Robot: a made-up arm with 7 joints.
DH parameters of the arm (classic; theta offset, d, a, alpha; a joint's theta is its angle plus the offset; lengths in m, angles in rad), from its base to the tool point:
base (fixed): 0 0.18 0 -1.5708
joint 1: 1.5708 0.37 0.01 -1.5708
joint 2: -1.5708 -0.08 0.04 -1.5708
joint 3: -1.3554 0 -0.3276 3.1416
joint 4: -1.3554 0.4 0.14 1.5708
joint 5: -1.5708 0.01 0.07 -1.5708
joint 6: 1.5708 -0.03 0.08 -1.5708
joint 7: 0.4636 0 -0.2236 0
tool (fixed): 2.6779 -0.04 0 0
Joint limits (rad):
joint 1: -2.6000..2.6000
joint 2: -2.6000..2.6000
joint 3: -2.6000..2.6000
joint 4: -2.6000..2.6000
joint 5: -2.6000..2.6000
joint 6: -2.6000..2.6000
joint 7: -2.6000..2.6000
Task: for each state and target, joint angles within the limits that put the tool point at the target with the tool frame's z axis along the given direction. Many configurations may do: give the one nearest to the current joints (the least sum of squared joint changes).
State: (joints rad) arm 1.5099 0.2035 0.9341 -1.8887 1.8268 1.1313 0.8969
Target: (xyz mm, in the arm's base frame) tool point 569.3 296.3 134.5 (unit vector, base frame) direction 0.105 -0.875 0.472
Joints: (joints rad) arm 1.2003 0.2328 0.7218 -1.3386 2.2434 1.6666 1.4137
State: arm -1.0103 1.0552 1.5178 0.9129 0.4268 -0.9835 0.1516
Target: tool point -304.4 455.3 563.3 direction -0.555 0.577 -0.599
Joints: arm -1.1025 0.5455 1.6334 0.9801 0.3475 -1.0205 0.0811
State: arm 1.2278 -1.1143 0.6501 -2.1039 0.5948 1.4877 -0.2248
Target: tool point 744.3 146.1 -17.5 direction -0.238 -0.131 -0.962
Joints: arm 0.6860 -1.0956 -0.3077 -1.7210 0.7728 1.9926 0.0838
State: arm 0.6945 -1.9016 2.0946 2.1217 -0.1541 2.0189 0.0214
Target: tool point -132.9 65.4 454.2 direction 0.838 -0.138 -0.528
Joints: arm 0.8029 -1.6735 2.2999 2.5724 0.1665 1.4559 0.4340
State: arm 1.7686 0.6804 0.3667 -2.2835 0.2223 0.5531 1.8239
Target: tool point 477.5 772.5 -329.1 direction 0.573 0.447 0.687
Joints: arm 1.1705 1.0224 0.2855 -1.8133 0.1607 0.6326 2.2494
